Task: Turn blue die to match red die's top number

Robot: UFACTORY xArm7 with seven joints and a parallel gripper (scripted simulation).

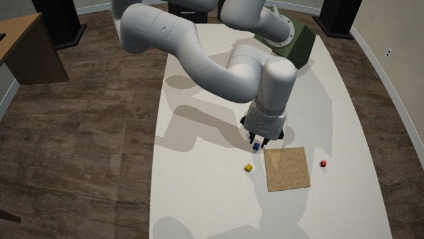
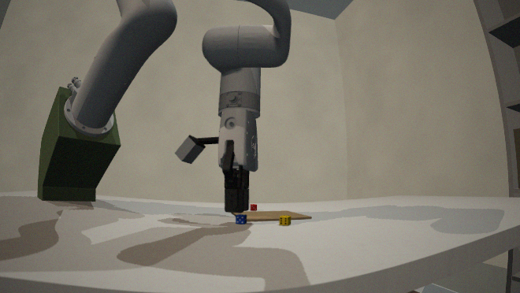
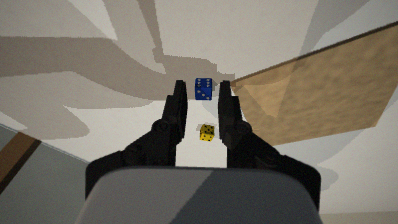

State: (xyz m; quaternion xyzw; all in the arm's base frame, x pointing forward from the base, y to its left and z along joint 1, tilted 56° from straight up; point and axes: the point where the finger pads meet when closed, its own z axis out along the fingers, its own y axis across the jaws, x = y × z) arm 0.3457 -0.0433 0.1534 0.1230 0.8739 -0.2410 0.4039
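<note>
Now: hand 1 cm short of the blue die and 3 cm above it. The rest, counted from my hand: mat (9 cm ahead, 8 cm to the left, 4 cm below); then red die (11 cm ahead, 21 cm to the left, 3 cm below); then yellow die (7 cm ahead, 4 cm to the right, 3 cm below).
</note>
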